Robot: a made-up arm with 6 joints.
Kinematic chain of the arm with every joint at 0, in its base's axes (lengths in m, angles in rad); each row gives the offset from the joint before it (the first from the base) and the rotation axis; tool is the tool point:
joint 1: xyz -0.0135 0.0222 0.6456 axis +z
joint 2: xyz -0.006 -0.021 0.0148 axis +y
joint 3: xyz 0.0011 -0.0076 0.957 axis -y
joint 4: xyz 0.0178 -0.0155 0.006 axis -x
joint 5: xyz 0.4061 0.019 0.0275 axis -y
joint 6: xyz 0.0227 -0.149 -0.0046 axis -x
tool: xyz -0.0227 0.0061 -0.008
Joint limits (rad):
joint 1: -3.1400..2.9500
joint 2: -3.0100..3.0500
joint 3: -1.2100..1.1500
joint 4: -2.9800..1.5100
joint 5: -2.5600..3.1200
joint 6: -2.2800..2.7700
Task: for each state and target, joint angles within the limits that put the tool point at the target. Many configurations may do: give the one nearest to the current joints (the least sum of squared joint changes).
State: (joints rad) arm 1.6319 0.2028 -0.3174 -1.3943 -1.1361 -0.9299
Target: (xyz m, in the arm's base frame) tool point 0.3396 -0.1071 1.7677
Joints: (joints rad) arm 2.4365 -0.6637 0.4969 -1.0024 -1.1472 -0.9516
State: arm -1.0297 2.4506 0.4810 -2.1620 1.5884 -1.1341
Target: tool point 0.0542 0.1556 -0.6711
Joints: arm -1.7732 3.0500 1.1378 -2.5388 1.5851 -0.5842
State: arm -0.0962 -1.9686 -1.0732 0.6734 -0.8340 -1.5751
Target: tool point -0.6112 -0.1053 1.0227
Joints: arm 0.0111 -1.4572 -1.0845 0.6823 -0.8347 -1.5812
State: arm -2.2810 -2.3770 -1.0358 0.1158 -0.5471 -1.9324
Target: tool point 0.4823 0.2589 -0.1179
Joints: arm -2.9768 -3.0100 -0.4383 0.3007 -0.4615 -1.5951
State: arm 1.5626 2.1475 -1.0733 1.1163 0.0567 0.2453
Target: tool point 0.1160 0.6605 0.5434
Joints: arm 1.5138 1.3319 -1.2054 1.0671 0.0411 0.2425
